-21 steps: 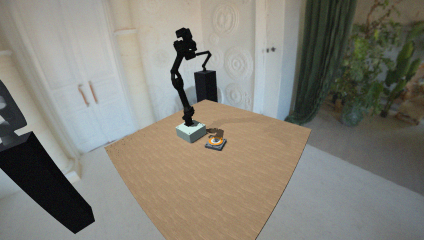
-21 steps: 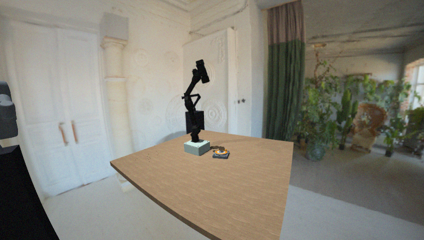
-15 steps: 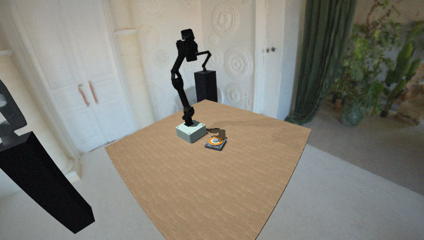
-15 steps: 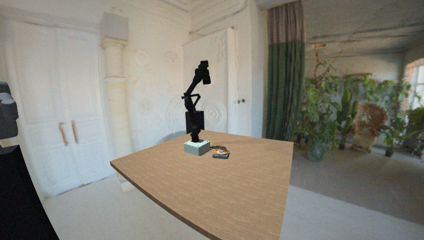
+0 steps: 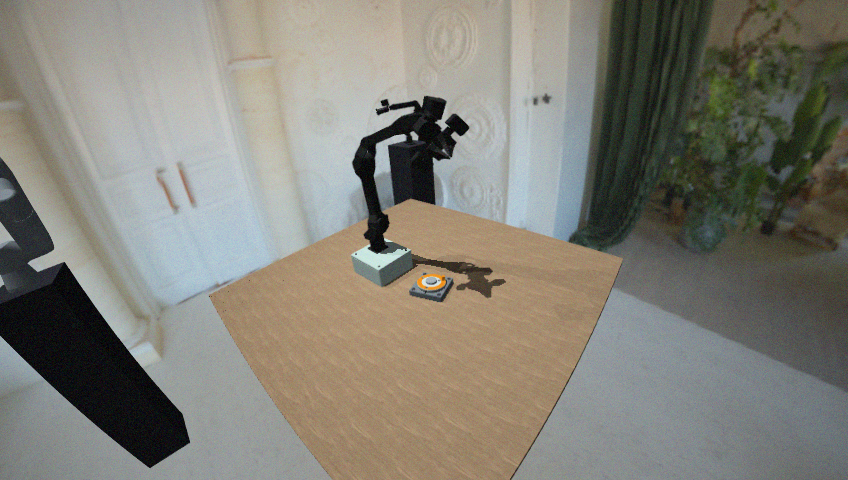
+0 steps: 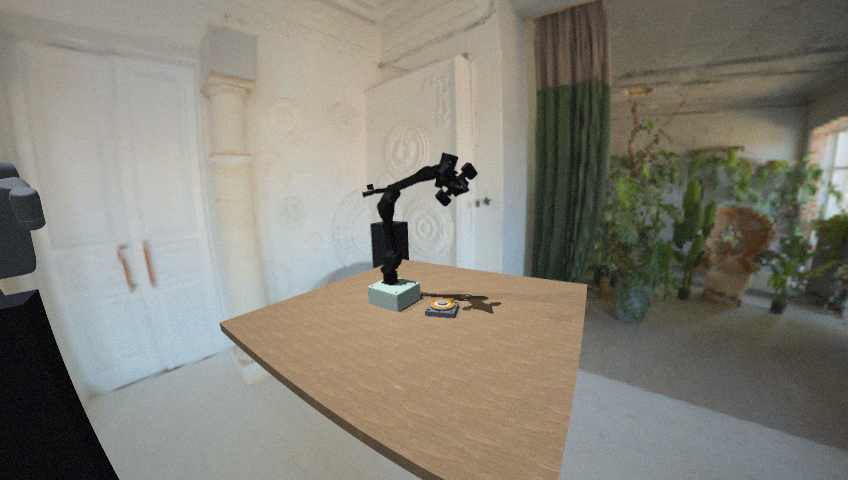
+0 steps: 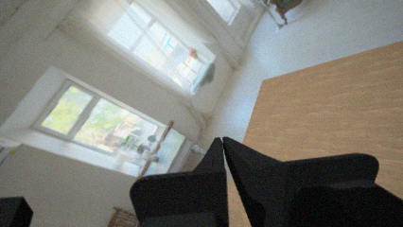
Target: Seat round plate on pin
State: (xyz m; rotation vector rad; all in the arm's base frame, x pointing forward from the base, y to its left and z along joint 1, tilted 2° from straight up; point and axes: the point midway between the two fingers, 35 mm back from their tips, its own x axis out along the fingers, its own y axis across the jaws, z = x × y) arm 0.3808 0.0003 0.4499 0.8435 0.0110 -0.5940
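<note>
Right now my gripper tip is 130 mm past the round plate, 60 mm to the right of it and 480 mm above it.
</note>
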